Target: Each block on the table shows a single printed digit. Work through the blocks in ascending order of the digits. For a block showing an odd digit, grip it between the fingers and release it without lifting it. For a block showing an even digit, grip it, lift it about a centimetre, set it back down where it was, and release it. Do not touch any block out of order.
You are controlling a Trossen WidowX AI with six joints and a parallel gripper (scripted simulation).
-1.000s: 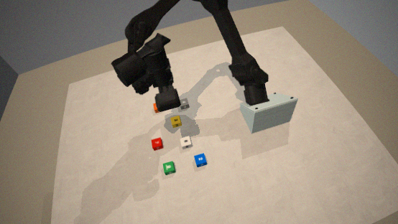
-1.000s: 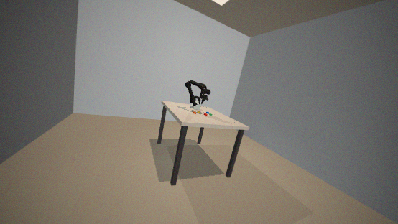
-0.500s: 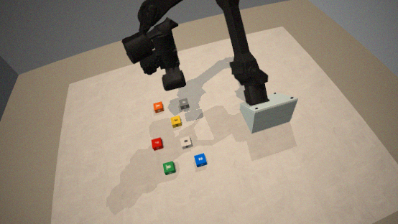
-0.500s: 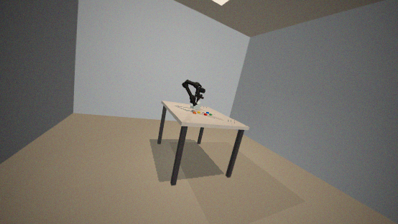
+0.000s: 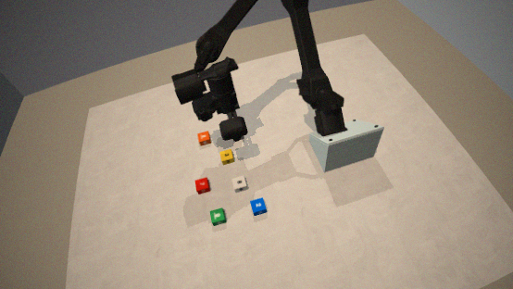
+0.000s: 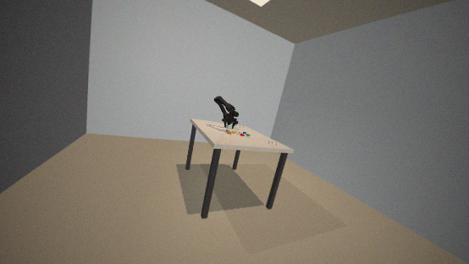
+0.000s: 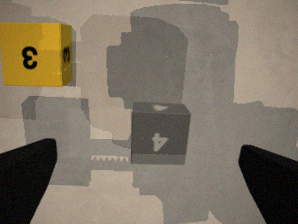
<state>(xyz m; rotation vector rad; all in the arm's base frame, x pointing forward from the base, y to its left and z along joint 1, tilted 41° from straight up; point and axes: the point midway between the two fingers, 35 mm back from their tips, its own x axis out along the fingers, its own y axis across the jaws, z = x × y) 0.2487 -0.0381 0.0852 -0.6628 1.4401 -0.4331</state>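
Right now my gripper tip is 30 mm above the grey block and 10 mm to the left of it. From my gripper tip the other things lie so: white block (160 mm to the left, 30 mm below, 10 mm ahead); then orange block (90 mm ahead, 30 mm below, 10 mm to the right); then yellow block (70 mm to the left, 30 mm below, 30 mm ahead).
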